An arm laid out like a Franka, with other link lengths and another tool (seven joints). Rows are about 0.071 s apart.
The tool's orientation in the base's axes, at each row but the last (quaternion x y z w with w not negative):
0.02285 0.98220 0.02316 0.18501
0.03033 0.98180 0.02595 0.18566
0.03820 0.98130 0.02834 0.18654
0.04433 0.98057 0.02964 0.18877
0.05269 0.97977 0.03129 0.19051
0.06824 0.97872 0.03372 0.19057
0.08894 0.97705 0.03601 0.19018
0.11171 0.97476 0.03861 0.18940
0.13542 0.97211 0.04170 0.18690
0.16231 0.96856 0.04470 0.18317
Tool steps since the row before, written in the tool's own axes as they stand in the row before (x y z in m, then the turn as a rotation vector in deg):
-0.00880 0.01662 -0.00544 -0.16 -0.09 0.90
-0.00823 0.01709 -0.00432 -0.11 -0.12 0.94
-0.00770 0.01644 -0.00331 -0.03 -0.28 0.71
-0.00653 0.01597 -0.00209 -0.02 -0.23 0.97
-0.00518 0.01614 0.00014 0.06 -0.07 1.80
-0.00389 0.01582 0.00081 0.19 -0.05 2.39
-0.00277 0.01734 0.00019 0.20 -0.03 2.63
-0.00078 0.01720 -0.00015 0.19 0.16 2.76
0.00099 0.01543 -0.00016 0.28 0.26 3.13
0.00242 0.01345 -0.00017 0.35 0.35 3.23
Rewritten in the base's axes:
0.00681 0.01591 0.00915 0.47 -0.07 -0.78
0.00692 0.01629 0.00807 0.44 -0.09 -0.84
0.00698 0.01557 0.00703 0.27 -0.25 -0.67
0.00647 0.01515 0.00553 0.36 -0.19 -0.91
0.00630 0.01543 0.00310 0.62 0.01 -1.69
0.00579 0.01510 0.00214 0.72 0.07 -2.29
0.00537 0.01651 0.00264 0.81 0.10 -2.51
0.00414 0.01653 0.00244 0.90 0.29 -2.60
0.00288 0.01508 0.00183 0.99 0.42 -2.96
0.00182 0.01348 0.00130 0.99 0.53 -3.07

